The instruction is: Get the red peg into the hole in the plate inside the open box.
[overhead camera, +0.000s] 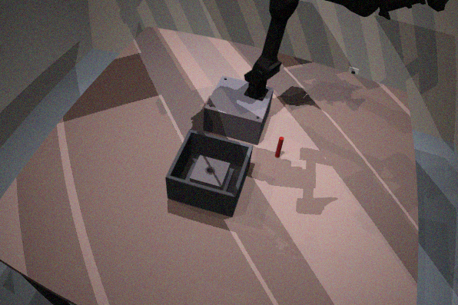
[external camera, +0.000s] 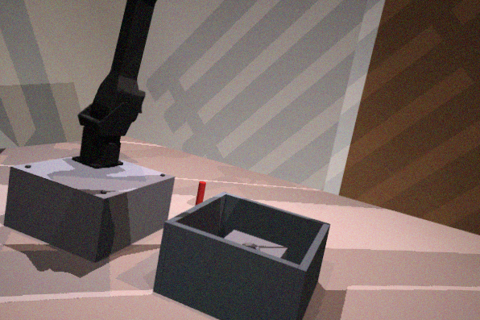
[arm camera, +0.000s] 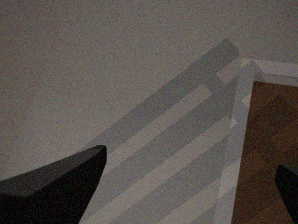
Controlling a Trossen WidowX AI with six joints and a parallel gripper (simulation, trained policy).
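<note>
Right now my gripper tip is 650 mm above the red peg, 340 mm to the left of it and 110 mm short of it. From my gripper tip the other things lie so: plate: 650 mm below, 480 mm to the right, 300 mm ahead; then dark box: 670 mm below, 480 mm to the right, 300 mm ahead.
</note>
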